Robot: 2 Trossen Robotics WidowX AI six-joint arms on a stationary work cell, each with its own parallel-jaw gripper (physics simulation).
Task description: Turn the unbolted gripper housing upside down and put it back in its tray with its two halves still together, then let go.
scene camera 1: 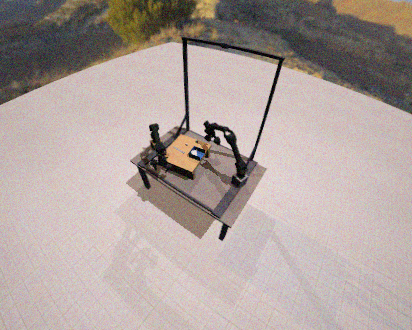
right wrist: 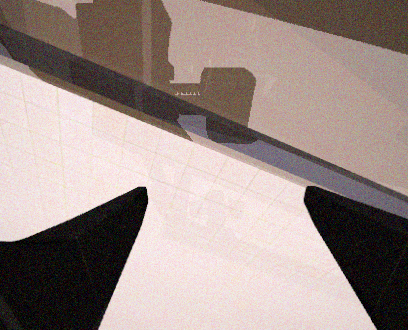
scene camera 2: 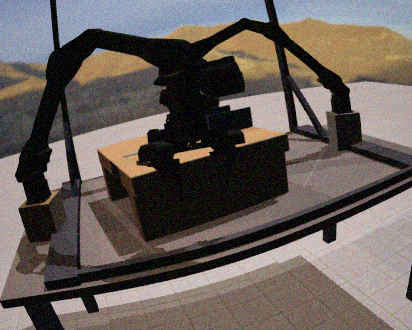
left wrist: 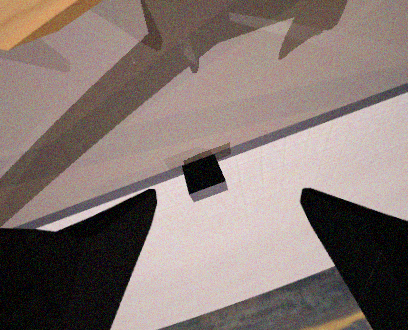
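Pixels of known places: left gripper, fingertip midpoint: [scene camera 1: 212,138] [left wrist: 228,195]; right gripper, fingertip midpoint: [scene camera 1: 160,171] [right wrist: 225,193] [scene camera 2: 202,196]; left arm's base at its link origin: [scene camera 1: 240,175] [scene camera 2: 342,111]; right arm's base at its link origin: [scene camera 2: 38,199].
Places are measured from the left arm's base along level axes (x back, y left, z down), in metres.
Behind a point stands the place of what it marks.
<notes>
The tray [scene camera 1: 201,156] {z -0.035, x -0.369, y 0.155 m} shows as a small blue and dark shape on the wooden platform in scene camera 1, with a white patch in it. The unbolted gripper housing is too small to make out, and I cannot tell which way up it lies. My left gripper [scene camera 1: 212,140] {z -0.022, x -0.518, y -0.109 m} [left wrist: 228,195] {z -0.022, x -0.518, y -0.109 m} is open and empty, above the platform's back right side in scene camera 1; in scene camera 2 the right arm hides most of it. My right gripper [scene camera 2: 201,175] [right wrist: 225,193] {z 0.009, x -0.472, y 0.539 m} is open and empty, at the platform's near side in scene camera 2. Neither wrist view shows the tray or housing.
The wooden platform [scene camera 1: 185,161] {z -0.027, x -0.413, y 0.307 m} [scene camera 2: 262,134] {z -0.027, x -0.330, y 0.305 m} stands on the grey table [scene camera 1: 215,192] {z 0.117, x -0.055, y 0.237 m} [scene camera 2: 320,172] {z 0.117, x -0.170, y 0.218 m}. A thin grey strip [scene camera 1: 178,150] {z -0.022, x -0.579, y 0.278 m} [scene camera 2: 131,155] {z -0.027, x -0.632, y 0.295 m} lies on it. A dark blue panel [scene camera 2: 242,118] {z -0.053, x -0.363, y 0.209 m} shows beside the right gripper. A black frame [scene camera 1: 186,85] {z -0.468, x -0.928, y -0.073 m} rises behind the table.
</notes>
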